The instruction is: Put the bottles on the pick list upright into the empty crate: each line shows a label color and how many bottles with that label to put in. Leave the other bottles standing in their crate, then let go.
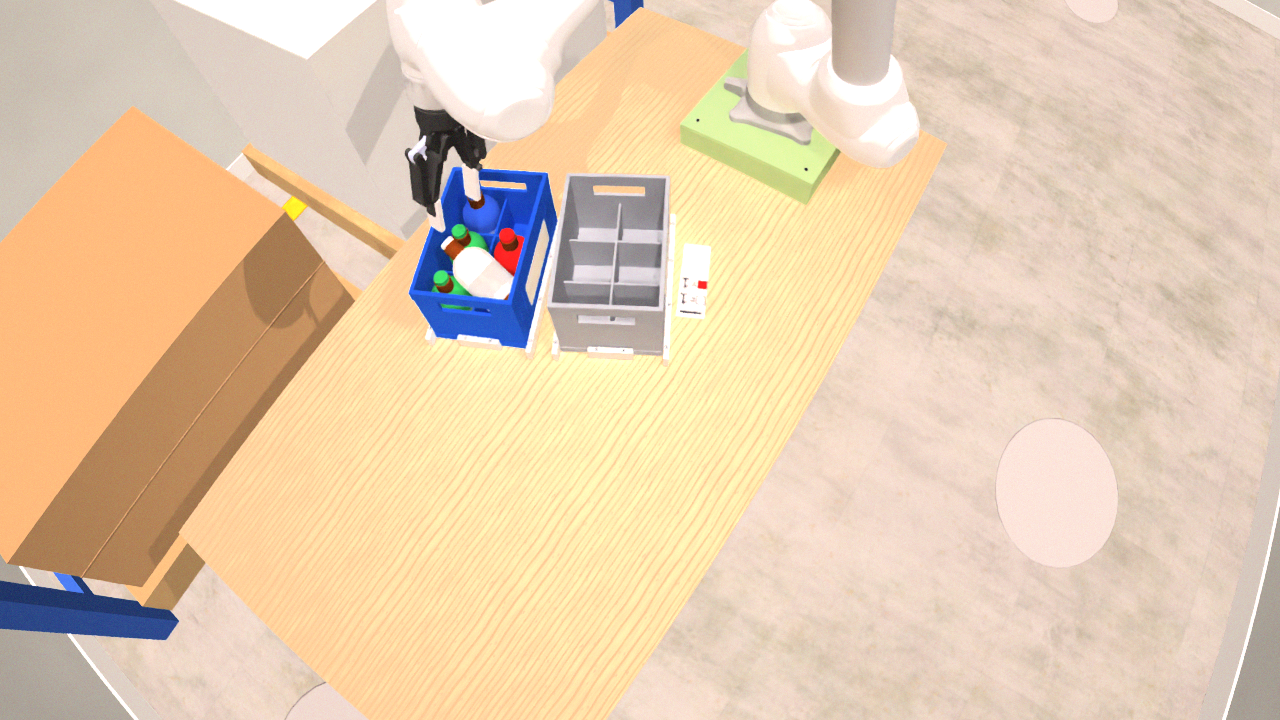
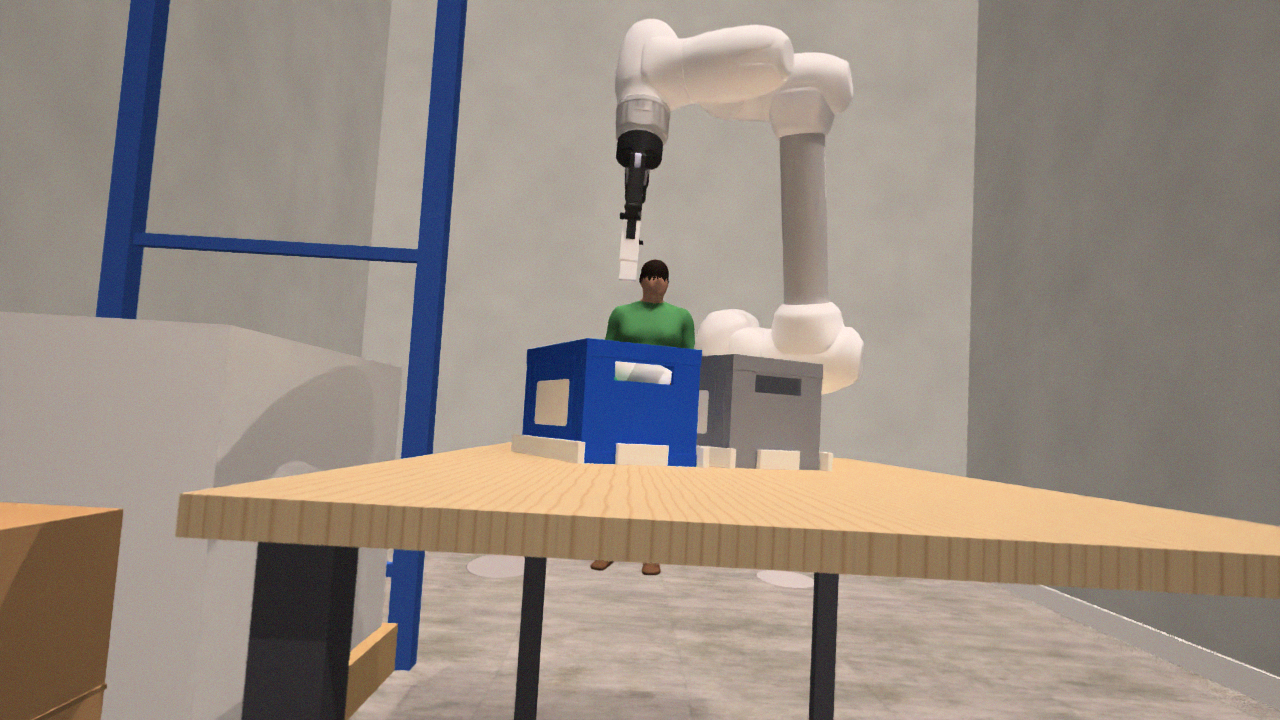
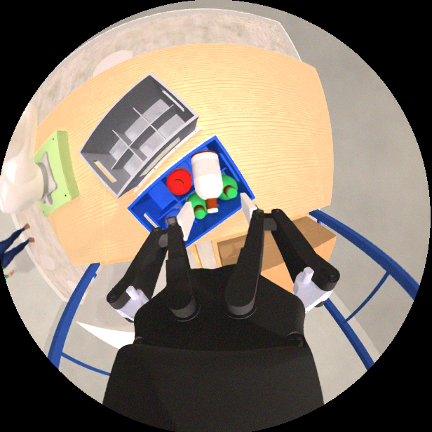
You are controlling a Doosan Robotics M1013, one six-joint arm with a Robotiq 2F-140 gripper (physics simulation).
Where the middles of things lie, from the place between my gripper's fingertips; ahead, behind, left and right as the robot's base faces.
The white-label bottle (image 1: 474, 268) is 17 cm below my hand, 1 cm to the left of it and 1 cm ahead of it. Also, from my hand: red-label bottle (image 1: 507, 252): 21 cm below, 6 cm behind, 3 cm to the left; pick list (image 1: 695, 267): 33 cm to the left, 30 cm below, 20 cm behind; blue-label bottle (image 1: 481, 217): 21 cm below, 12 cm behind, 8 cm to the right.
